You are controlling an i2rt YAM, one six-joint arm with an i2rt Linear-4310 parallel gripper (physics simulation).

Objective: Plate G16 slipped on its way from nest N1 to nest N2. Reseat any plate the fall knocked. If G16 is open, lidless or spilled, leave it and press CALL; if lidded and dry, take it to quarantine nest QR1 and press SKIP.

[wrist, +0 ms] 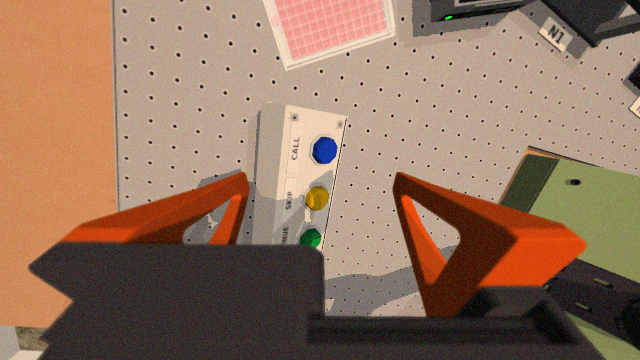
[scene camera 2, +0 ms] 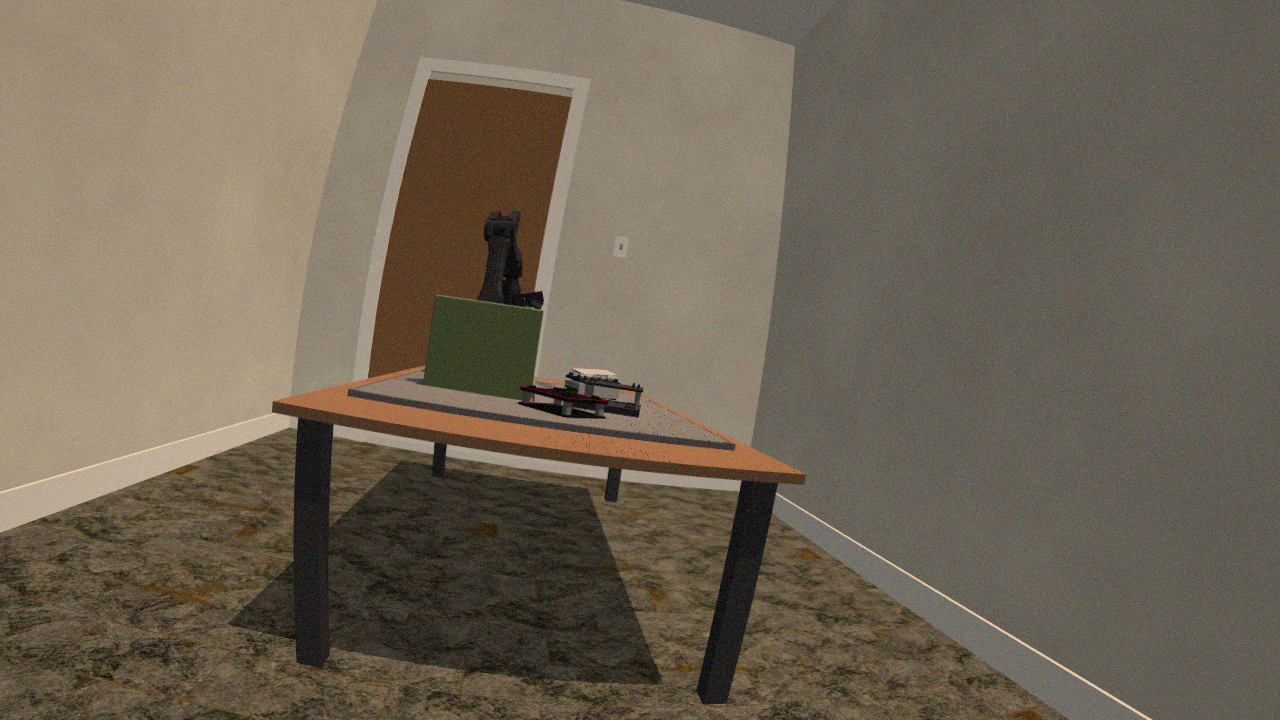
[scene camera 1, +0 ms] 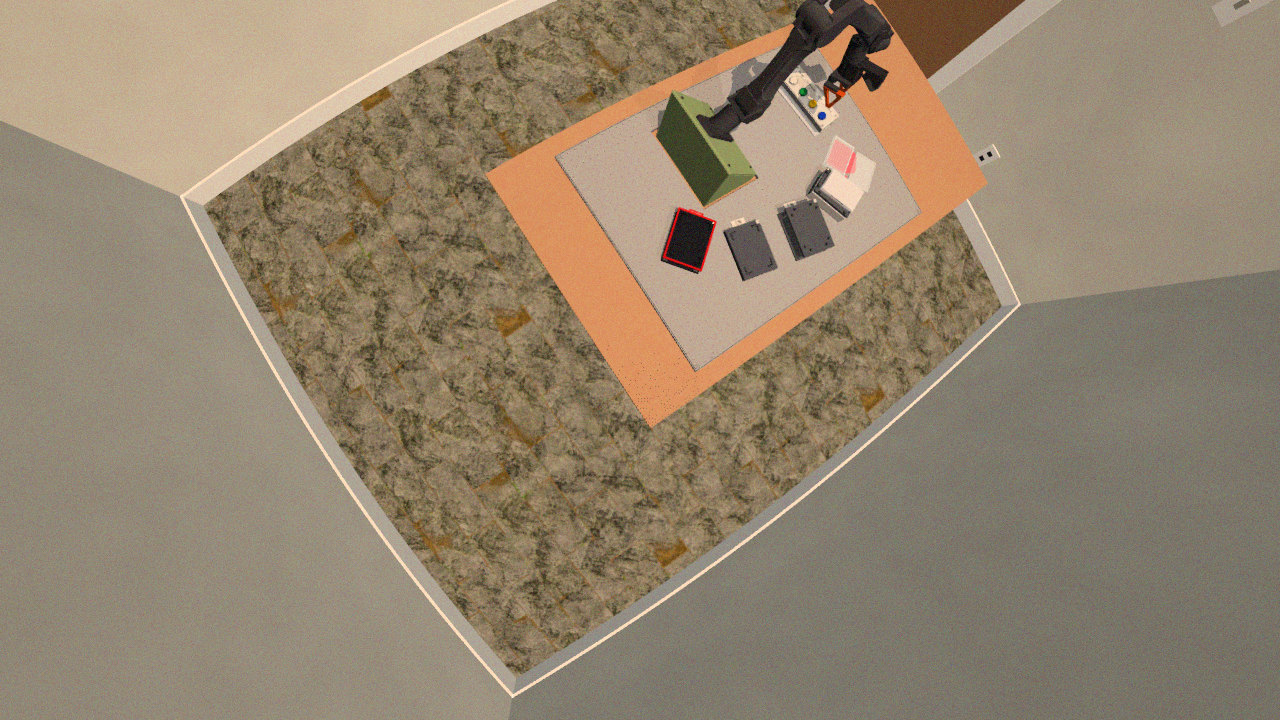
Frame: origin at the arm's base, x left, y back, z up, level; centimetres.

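Seen in the pictures: gripper, fingertip midpoint: (wrist: pixel 320 180) (scene camera 1: pixel 834 100); arm's base at its link origin: (scene camera 2: pixel 480 337) (scene camera 1: pixel 714 130).
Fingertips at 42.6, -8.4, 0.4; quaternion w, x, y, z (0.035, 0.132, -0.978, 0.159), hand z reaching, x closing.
Pixels of each thing's top centre, then the offset from my fingertips to it, as dx, dy, dz. Level surfaces: height alone.
- white button box at its top centre: (wrist: pixel 291 227) (scene camera 1: pixel 815 91) +0.6, +6.7, -5.2
- box's yellow SKIP button at its top centre: (wrist: pixel 317 201) -1.4, +4.0, -6.1
- blue CALL button at its top centre: (wrist: pixel 325 152) (scene camera 1: pixel 823 114) -0.9, -1.0, -6.1
- Nest N1 at its top centre: (scene camera 2: pixel 615 380) (scene camera 1: pixel 812 226) -28.0, -29.9, -7.0
- nest N2 at its top centre: (scene camera 2: pixel 608 400) (scene camera 1: pixel 752 248) -47.6, -26.0, -11.1
- red-rimmed nest at its top centre: (scene camera 2: pixel 563 390) (scene camera 1: pixel 690 238) -63.8, -13.8, -9.0
- white lidded plate at its top centre: (scene camera 2: pixel 595 369) (scene camera 1: pixel 845 188) -11.1, -25.5, -5.0
- green button at its top centre: (wrist: pixel 310 244) (scene camera 1: pixel 804 90) -1.8, +9.0, -6.1
- grey perforated mat at its surface level: dz -13.5
My gripper (scene camera 1: pixel 834 94) (wrist: pixel 320 180) is open and empty above the white button box (scene camera 1: pixel 795 96) (wrist: pixel 304 122). In the wrist view its fingertips lie either side of the box's yellow SKIP button (wrist: pixel 317 198), with the blue CALL button (scene camera 1: pixel 821 115) (wrist: pixel 325 150) farther up. A plate of pink wells (scene camera 1: pixel 839 155) (wrist: pixel 335 25) lies open on the mat; its label is unreadable. In scene camera 1, its clear lid (scene camera 1: pixel 864 171) lies beside it, with pink liquid between. Nest N1 (scene camera 1: pixel 808 228) and nest N2 (scene camera 1: pixel 750 248) show no plate on top. The red-rimmed nest (scene camera 1: pixel 690 240) (scene camera 2: pixel 568 394) holds no visible plate.
A white lidded plate (scene camera 1: pixel 841 191) (scene camera 2: pixel 593 371) sits on a dark device beside N1. The green block (scene camera 1: pixel 693 156) (scene camera 2: pixel 483 347) (wrist: pixel 595 205) stands under the arm's base. A green button (scene camera 1: pixel 802 91) (wrist: pixel 310 238) lies beyond SKIP. The grey perforated mat (scene camera 1: pixel 626 214) (wrist: pixel 200 125) covers the table's middle.
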